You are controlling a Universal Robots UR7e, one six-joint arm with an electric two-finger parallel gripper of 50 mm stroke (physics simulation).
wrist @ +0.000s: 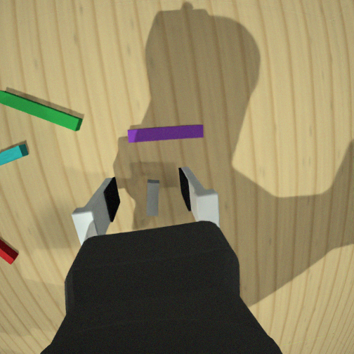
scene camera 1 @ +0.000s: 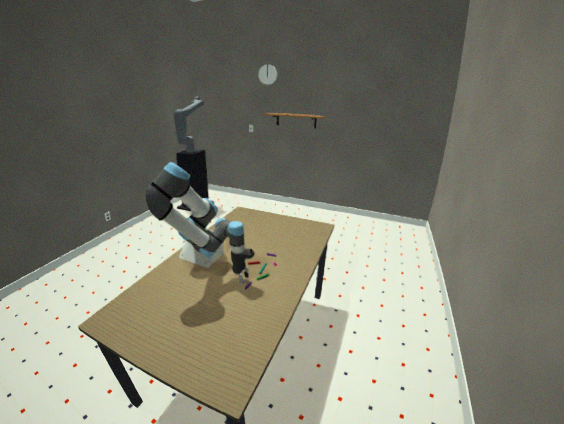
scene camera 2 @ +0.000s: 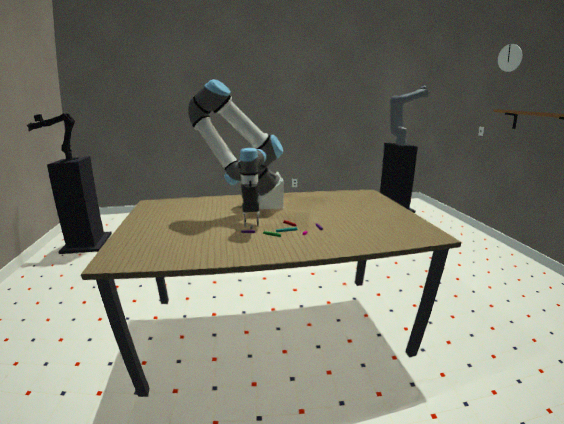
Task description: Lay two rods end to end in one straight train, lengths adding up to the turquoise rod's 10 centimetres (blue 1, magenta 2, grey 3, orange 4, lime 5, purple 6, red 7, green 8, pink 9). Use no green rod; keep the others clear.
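Places are measured from the arm's base along level axes (x right, y ahead, z up), in centimetres.
Pixels of known places: gripper, fingertip midpoint: point(scene camera 1: 244, 279) point(scene camera 2: 251, 225); arm's base, origin of the base link: point(scene camera 2: 269, 186).
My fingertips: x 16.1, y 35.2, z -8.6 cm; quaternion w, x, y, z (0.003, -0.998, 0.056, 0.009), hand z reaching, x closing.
Ahead of a thing's pixels: the offset from my fingertips to its top centre. Level surfaces: height alone.
My gripper point(scene camera 1: 244, 278) point(scene camera 2: 251, 224) point(wrist: 148, 185) is open and points down over a short grey rod point(wrist: 153, 197), which shows between its spread fingers in the wrist view and is not held. A purple rod @[dx +2.3, dy +3.6, dz -0.7 cm] point(scene camera 1: 248, 285) point(scene camera 2: 248, 231) point(wrist: 166, 133) lies beyond the fingertips, roughly crosswise to the grey rod and apart from it. A turquoise rod @[dx -15.1, dy +5.3, dz -0.7 cm] point(scene camera 1: 263, 268) point(scene camera 2: 286, 230) point(wrist: 12, 154) lies between a green rod @[dx -7.6, dy +8.4, dz -0.7 cm] point(scene camera 1: 263, 276) point(scene camera 2: 272, 234) point(wrist: 42, 111) and a red rod @[dx -18.5, dy -1.9, dz -0.7 cm] point(scene camera 1: 254, 263) point(scene camera 2: 290, 223) point(wrist: 7, 252). A magenta rod @[dx -22.0, dy +10.7, dz -0.7 cm] point(scene camera 1: 275, 264) point(scene camera 2: 305, 233) and another purple rod @[dx -30.9, dy +5.3, dz -0.7 cm] point(scene camera 1: 271, 255) point(scene camera 2: 319, 227) lie farther off.
All the rods lie on the wooden table @[dz -1.7 cm] point(scene camera 1: 200, 350) point(scene camera 2: 150, 250). The robot's white base point(scene camera 1: 200, 254) point(scene camera 2: 271, 201) stands at the table's back edge. The arm's shadow falls over the purple rod near the gripper.
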